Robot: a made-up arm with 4 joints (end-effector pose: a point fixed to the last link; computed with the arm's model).
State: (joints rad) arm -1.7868 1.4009 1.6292 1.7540
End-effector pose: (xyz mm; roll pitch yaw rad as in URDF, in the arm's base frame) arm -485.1 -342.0 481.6 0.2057 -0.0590 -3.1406
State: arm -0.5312 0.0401 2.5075 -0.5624
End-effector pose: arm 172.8 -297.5 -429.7 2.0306 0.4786 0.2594
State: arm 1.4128 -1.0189 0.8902 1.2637
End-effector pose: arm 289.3 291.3 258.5 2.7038 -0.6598 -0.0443
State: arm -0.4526 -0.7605 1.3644 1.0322
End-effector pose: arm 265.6 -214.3 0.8 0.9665 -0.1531 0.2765
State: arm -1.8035 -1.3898 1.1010 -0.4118
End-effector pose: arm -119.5 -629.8 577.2 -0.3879 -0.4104 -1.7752
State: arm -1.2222 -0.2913 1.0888 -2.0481
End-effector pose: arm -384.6 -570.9 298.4 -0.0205 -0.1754 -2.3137
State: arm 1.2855 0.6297 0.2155 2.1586
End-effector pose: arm -432.9 392.5 435.1 -1.5460 -0.8163 2.5104
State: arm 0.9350 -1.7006 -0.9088 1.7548
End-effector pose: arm -321.7 502.3 380.0 0.6824 -0.7123 2.9661
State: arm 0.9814 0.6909 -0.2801 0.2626
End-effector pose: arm 58.6 152.1 316.2 0.7222 -0.5453 -0.3924
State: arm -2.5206 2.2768 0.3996 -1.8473
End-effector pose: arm -37.9 -31.5 839.5 -0.6167 -0.5088 1.0135
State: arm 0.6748 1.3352 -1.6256 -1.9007
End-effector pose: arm -419.6 513.5 -35.3 0.9092 0.0414 3.0418
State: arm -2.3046 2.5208 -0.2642 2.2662
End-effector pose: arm 38.5 -725.0 295.1 1.1983 0.4225 -0.7964
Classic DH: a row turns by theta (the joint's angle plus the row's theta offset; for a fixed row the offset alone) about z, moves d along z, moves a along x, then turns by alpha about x. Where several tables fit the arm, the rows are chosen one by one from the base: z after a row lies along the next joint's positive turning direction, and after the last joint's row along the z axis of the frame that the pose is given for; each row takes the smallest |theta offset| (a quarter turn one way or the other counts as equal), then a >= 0, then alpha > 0; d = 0 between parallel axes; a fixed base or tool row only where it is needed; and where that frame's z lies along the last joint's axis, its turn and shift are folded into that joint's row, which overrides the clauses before.
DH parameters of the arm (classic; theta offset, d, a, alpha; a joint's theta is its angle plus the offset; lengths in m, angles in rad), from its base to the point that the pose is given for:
base (fixed): 1.5708 0.1975 0 1.5708
joint 1: -1.5708 -0.1118 0.391 1.5708
joint 2: 0 -0.029 0.0277 -1.5708
joint 3: 1.5708 -0.0291 0.0326 -1.5708
joint 4: 1.4882 0 -0.3772 0
tool (fixed): -3.059 0.2097 0 0

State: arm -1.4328 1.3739 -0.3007 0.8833
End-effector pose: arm -147.3 -92.0 -199.8 -1.9315 0.7098 1.0932
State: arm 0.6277 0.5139 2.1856 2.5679
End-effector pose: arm -429.8 52.7 -375.5 -2.7037 0.2070 -2.8963
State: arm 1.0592 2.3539 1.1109 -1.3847
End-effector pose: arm 52.5 34.0 -178.2 2.7783 0.0120 -1.0545
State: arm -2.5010 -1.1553 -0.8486 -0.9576
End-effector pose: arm 256.0 -236.7 527.0 2.4833 -0.5784 0.3243
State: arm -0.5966 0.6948 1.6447 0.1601
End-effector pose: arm 142.9 -239.7 173.3 0.8481 -0.6822 0.5626
